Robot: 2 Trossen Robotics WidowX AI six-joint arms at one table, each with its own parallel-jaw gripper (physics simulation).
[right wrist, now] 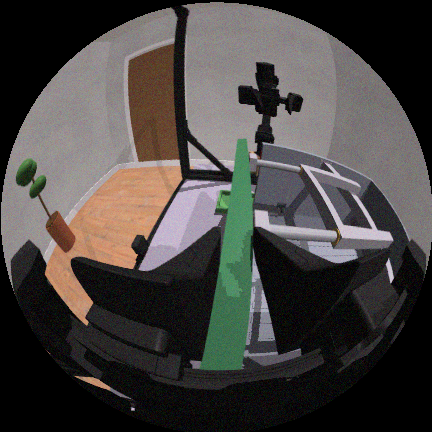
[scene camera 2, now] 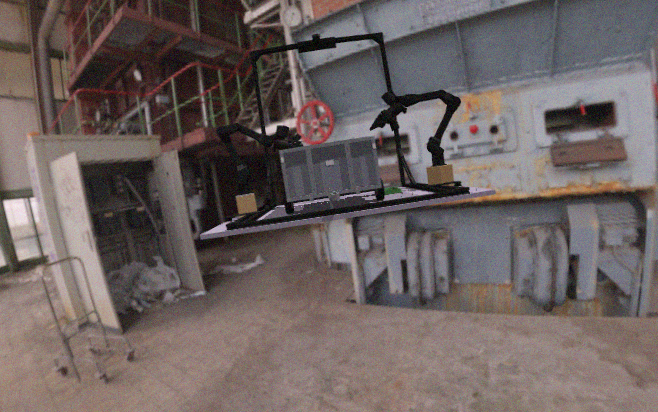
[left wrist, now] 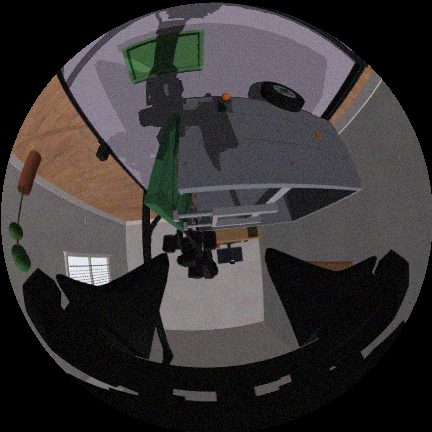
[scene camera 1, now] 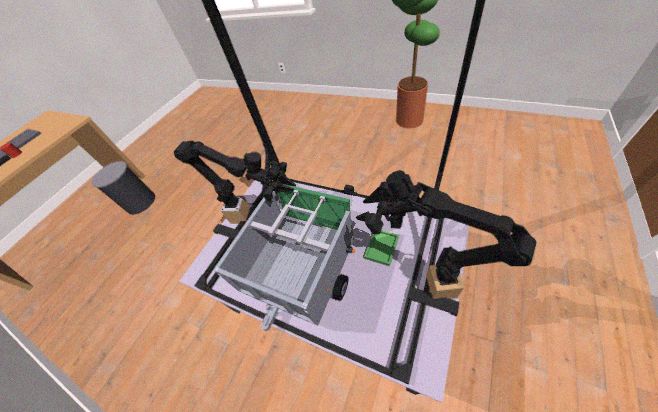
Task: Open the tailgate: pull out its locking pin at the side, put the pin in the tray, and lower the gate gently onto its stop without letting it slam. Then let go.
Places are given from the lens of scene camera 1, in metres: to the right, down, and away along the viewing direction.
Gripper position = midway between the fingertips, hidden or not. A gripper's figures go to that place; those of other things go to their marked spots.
my left gripper (scene camera 1: pixel 359 209): 0.11, 0.01, 0.90
my right gripper (scene camera 1: pixel 295 187): -0.15, -0.08, 1.12
green tailgate (scene camera 1: pixel 331 212): 0.01, 0.03, 1.11
